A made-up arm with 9 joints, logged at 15 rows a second.
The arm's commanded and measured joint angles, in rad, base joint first. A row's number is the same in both.
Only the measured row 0 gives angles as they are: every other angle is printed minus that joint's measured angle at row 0.
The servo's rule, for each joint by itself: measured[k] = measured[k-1] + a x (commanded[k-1-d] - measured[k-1]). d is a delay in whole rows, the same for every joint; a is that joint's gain. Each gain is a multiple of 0.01, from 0.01 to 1. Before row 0 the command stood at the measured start. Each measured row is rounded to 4 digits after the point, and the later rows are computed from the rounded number. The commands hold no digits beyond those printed.
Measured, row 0:
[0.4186 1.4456 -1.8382 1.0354 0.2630 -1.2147 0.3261 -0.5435 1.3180]
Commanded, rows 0 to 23:
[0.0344 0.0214 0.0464 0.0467 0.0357 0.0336 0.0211 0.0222 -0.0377]
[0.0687 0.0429 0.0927 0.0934 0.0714 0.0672 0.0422 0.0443 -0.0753]
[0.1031 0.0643 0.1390 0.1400 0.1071 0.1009 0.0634 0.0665 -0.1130]
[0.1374 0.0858 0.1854 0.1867 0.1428 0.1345 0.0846 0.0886 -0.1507]
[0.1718 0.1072 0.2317 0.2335 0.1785 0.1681 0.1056 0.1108 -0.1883]
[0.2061 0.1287 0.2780 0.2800 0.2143 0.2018 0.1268 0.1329 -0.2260]
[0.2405 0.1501 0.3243 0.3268 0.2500 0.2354 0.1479 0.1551 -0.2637]
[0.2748 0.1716 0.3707 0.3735 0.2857 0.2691 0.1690 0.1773 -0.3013]
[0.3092 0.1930 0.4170 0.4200 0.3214 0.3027 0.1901 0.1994 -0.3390]
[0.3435 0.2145 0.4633 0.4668 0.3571 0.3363 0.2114 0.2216 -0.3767]
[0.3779 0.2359 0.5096 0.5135 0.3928 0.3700 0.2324 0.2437 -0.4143]
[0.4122 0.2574 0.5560 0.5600 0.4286 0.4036 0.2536 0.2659 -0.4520]
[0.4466 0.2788 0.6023 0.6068 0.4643 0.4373 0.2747 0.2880 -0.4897]
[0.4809 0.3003 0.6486 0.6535 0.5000 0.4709 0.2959 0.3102 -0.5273]
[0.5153 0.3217 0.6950 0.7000 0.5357 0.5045 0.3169 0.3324 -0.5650]
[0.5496 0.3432 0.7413 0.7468 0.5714 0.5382 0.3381 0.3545 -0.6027]
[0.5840 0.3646 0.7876 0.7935 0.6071 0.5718 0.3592 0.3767 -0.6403]
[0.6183 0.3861 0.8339 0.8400 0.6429 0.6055 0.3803 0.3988 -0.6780]
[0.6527 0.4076 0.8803 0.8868 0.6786 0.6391 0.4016 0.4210 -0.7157]
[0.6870 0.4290 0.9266 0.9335 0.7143 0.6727 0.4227 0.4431 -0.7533]
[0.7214 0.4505 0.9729 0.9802 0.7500 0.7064 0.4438 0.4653 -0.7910]
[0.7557 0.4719 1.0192 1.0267 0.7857 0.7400 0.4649 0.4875 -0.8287]
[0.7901 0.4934 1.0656 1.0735 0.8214 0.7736 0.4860 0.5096 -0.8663]
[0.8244 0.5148 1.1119 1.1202 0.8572 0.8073 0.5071 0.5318 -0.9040]
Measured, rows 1 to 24:
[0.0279 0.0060 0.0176 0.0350 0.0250 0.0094 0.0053 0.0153 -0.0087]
[0.0609 0.0163 0.0461 0.0788 0.0575 0.0256 0.0145 0.0353 -0.0240]
[0.0951 0.0297 0.0814 0.1247 0.0922 0.0467 0.0267 0.0568 -0.0445]
[0.1294 0.0454 0.1209 0.1712 0.1276 0.0713 0.0412 0.0787 -0.0689]
[0.1637 0.0627 0.1630 0.2179 0.1632 0.0984 0.0573 0.1008 -0.0964]
[0.1980 0.0812 0.2067 0.2645 0.1990 0.1274 0.0747 0.1229 -0.1262]
[0.2324 0.1005 0.2514 0.3112 0.2347 0.1576 0.0930 0.1451 -0.1578]
[0.2667 0.1204 0.2967 0.3579 0.2704 0.1888 0.1120 0.1673 -0.1908]
[0.3011 0.1407 0.3424 0.4045 0.3061 0.2207 0.1315 0.1894 -0.2249]
[0.3354 0.1614 0.3883 0.4512 0.3418 0.2531 0.1515 0.2116 -0.2598]
[0.3698 0.1823 0.4344 0.4979 0.3775 0.2858 0.1717 0.2337 -0.2953]
[0.4041 0.2033 0.4806 0.5445 0.4133 0.3188 0.1922 0.2559 -0.3313]
[0.4385 0.2244 0.5268 0.5912 0.4490 0.3520 0.2128 0.2780 -0.3677]
[0.4728 0.2457 0.5731 0.6379 0.4847 0.3853 0.2336 0.3002 -0.4044]
[0.5072 0.2670 0.6194 0.6845 0.5204 0.4187 0.2544 0.3224 -0.4413]
[0.5415 0.2883 0.6657 0.7312 0.5561 0.4522 0.2753 0.3445 -0.4784]
[0.5759 0.3097 0.7120 0.7779 0.5918 0.4857 0.2963 0.3667 -0.5156]
[0.6102 0.3311 0.7583 0.8245 0.6276 0.5192 0.3173 0.3888 -0.5530]
[0.6446 0.3525 0.8047 0.8712 0.6633 0.5528 0.3384 0.4110 -0.5904]
[0.6789 0.3739 0.8510 0.9179 0.6990 0.5864 0.3595 0.4331 -0.6279]
[0.7133 0.3953 0.8973 0.9646 0.7347 0.6200 0.3806 0.4553 -0.6654]
[0.7476 0.4167 0.9436 1.0112 0.7704 0.6536 0.4017 0.4775 -0.7030]
[0.7820 0.4382 0.9900 1.0579 0.8061 0.6872 0.4228 0.4996 -0.7406]
[0.8163 0.4596 1.0363 1.1046 0.8419 0.7208 0.4439 0.5218 -0.7782]
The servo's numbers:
d 0
a 0.81 0.28 0.38 0.75 0.70 0.28 0.25 0.69 0.23

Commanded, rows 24 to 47:
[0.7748 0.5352 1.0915 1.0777 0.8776 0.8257 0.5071 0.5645 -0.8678]
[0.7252 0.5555 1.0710 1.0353 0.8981 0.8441 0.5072 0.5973 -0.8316]
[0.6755 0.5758 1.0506 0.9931 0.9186 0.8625 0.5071 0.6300 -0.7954]
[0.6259 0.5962 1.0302 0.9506 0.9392 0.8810 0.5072 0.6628 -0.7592]
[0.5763 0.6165 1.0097 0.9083 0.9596 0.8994 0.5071 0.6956 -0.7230]
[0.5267 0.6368 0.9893 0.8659 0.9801 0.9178 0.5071 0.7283 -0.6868]
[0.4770 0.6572 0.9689 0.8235 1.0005 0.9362 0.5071 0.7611 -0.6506]
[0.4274 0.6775 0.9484 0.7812 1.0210 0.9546 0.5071 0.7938 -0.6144]
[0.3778 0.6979 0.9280 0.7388 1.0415 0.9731 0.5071 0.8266 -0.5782]
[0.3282 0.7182 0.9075 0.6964 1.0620 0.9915 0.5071 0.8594 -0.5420]
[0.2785 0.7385 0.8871 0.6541 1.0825 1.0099 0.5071 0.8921 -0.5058]
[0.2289 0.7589 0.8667 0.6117 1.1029 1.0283 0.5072 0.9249 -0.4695]
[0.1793 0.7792 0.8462 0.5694 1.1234 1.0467 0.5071 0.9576 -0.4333]
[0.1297 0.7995 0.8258 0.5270 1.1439 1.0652 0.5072 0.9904 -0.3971]
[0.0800 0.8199 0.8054 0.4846 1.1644 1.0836 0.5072 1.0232 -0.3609]
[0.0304 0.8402 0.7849 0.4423 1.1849 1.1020 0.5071 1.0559 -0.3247]
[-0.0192 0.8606 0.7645 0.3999 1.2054 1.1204 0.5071 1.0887 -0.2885]
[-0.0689 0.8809 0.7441 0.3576 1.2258 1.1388 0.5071 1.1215 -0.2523]
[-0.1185 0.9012 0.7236 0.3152 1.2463 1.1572 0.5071 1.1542 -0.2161]
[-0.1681 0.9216 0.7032 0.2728 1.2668 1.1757 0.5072 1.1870 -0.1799]
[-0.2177 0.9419 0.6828 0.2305 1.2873 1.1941 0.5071 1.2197 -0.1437]
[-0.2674 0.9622 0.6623 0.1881 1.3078 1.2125 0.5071 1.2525 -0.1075]
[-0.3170 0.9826 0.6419 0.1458 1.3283 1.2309 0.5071 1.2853 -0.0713]
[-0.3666 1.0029 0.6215 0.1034 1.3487 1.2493 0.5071 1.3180 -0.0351]
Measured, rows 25 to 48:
[0.7827 0.4808 1.0573 1.0844 0.8669 0.7502 0.4597 0.5513 -0.7988]
[0.7361 0.5017 1.0625 1.0476 0.8887 0.7765 0.4716 0.5830 -0.8063]
[0.6870 0.5224 1.0580 1.0067 0.9096 0.8006 0.4805 0.6154 -0.8038]
[0.6375 0.5431 1.0474 0.9646 0.9303 0.8231 0.4872 0.6481 -0.7935]
[0.5879 0.5637 1.0331 0.9224 0.9508 0.8445 0.4922 0.6809 -0.7773]
[0.5383 0.5842 1.0165 0.8800 0.9713 0.8650 0.4959 0.7136 -0.7565]
[0.4886 0.6046 0.9984 0.8376 0.9917 0.8849 0.4987 0.7464 -0.7321]
[0.4390 0.6250 0.9794 0.7953 1.0122 0.9044 0.5008 0.7791 -0.7050]
[0.3894 0.6454 0.9599 0.7529 1.0327 0.9236 0.5024 0.8119 -0.6758]
[0.3398 0.6658 0.9400 0.7105 1.0532 0.9426 0.5036 0.8447 -0.6450]
[0.2901 0.6862 0.9199 0.6682 1.0737 0.9614 0.5045 0.8774 -0.6130]
[0.2405 0.7066 0.8997 0.6258 1.0941 0.9801 0.5052 0.9102 -0.5800]
[0.1909 0.7269 0.8794 0.5835 1.1146 0.9987 0.5057 0.9429 -0.5463]
[0.1413 0.7472 0.8590 0.5411 1.1351 1.0173 0.5061 0.9757 -0.5120]
[0.0916 0.7676 0.8386 0.4987 1.1556 1.0359 0.5064 1.0085 -0.4772]
[0.0420 0.7879 0.8182 0.4564 1.1761 1.0544 0.5066 1.0412 -0.4421]
[-0.0076 0.8083 0.7978 0.4140 1.1966 1.0729 0.5067 1.0740 -0.4068]
[-0.0573 0.8286 0.7774 0.3717 1.2170 1.0914 0.5068 1.1068 -0.3713]
[-0.1069 0.8489 0.7570 0.3293 1.2375 1.1098 0.5069 1.1395 -0.3356]
[-0.1565 0.8693 0.7366 0.2869 1.2580 1.1283 0.5070 1.1723 -0.2998]
[-0.2061 0.8896 0.7162 0.2446 1.2785 1.1467 0.5070 1.2050 -0.2639]
[-0.2558 0.9099 0.6957 0.2022 1.2990 1.1651 0.5070 1.2378 -0.2279]
[-0.3054 0.9303 0.6753 0.1599 1.3195 1.1835 0.5070 1.2706 -0.1919]
[-0.3550 0.9506 0.6549 0.1175 1.3399 1.2019 0.5070 1.3033 -0.1558]

